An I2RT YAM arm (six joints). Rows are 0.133 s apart.
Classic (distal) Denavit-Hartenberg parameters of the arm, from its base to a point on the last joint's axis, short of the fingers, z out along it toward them. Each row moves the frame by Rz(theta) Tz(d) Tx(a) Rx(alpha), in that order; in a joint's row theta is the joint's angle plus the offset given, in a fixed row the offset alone. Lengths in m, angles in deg.
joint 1: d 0.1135, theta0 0, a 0.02, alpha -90
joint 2: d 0, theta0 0, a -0.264, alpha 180
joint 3: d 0, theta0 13.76, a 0.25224, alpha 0
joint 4: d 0, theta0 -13.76, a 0.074, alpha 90
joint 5: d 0, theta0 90, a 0, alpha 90
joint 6: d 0.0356, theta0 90, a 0, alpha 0
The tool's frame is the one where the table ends.
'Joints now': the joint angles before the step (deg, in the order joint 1, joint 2, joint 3, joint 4, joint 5, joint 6). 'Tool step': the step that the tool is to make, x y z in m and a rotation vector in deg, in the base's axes. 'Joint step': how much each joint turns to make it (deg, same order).
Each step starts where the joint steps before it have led.
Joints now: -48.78 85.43 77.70 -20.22 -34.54 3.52
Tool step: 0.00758 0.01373 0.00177 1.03 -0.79 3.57
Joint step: 2.37 -0.79 -0.44 -0.17 -1.66 0.70
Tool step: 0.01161 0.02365 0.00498 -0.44 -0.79 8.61
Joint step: 3.94 -0.88 0.43 -2.01 -4.23 -2.53
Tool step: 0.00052 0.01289 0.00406 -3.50 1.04 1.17
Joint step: 1.95 -1.49 -0.08 -1.94 2.27 -3.27
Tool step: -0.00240 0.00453 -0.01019 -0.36 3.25 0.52
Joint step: 0.44 -0.44 -1.32 -2.97 1.15 -2.62
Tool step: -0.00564 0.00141 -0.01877 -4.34 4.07 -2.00
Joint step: 0.00 -1.14 -4.03 -0.03 5.01 -4.58
